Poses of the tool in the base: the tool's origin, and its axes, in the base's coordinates. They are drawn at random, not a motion.
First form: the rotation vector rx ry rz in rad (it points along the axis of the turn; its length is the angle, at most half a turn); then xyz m.
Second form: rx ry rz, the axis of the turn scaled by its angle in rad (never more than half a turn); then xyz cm. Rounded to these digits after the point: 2 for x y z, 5 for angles.
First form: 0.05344 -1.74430 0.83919 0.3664 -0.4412 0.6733
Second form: 0.05344 -1.74430 0.83919 36.64 -44.12 67.33
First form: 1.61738 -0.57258 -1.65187 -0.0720 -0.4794 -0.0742
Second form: 1.61738 -0.57258 -1.65187 -7.20 -47.94 -7.42
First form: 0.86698 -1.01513 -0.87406 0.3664 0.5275 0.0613
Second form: 0.86698 -1.01513 -0.87406 36.64 52.75 6.13
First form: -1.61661 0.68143 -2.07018 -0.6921 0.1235 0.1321
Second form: -1.61661 0.68143 -2.07018 -69.21 12.35 13.21
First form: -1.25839 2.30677 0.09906 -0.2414 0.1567 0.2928
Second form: -1.25839 2.30677 0.09906 -24.14 15.67 29.28
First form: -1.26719 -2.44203 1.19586 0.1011 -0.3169 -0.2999
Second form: -1.26719 -2.44203 1.19586 10.11 -31.69 -29.99
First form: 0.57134 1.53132 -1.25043 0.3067 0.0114 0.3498
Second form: 0.57134 1.53132 -1.25043 30.67 1.14 34.98
